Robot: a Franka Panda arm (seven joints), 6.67 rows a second.
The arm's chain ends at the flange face. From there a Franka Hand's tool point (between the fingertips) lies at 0.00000 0.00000 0.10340 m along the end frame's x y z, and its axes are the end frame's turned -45 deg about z.
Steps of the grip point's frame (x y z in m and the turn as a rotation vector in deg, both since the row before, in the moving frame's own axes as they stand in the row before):
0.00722, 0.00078, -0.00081, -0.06, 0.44, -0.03
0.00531, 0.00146, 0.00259, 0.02, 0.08, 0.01
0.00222, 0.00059, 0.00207, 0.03, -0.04, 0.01
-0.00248, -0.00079, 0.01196, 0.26, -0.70, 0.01
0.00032, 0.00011, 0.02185, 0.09, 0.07, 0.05
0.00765, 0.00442, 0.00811, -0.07, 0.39, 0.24
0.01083, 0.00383, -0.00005, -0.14, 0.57, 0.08
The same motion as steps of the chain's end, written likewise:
0.00502, -0.00407, -0.00081, 0.27, 0.35, -0.03
0.00471, -0.00259, 0.00259, 0.07, 0.04, 0.01
0.00208, -0.00117, 0.00207, -0.01, -0.05, 0.01
-0.00109, 0.00063, 0.01197, -0.31, -0.68, 0.01
0.00033, 0.00006, 0.02185, 0.11, -0.01, 0.05
0.00795, -0.00188, 0.00811, 0.23, 0.33, 0.24
0.00946, -0.00440, -0.00004, 0.30, 0.50, 0.08

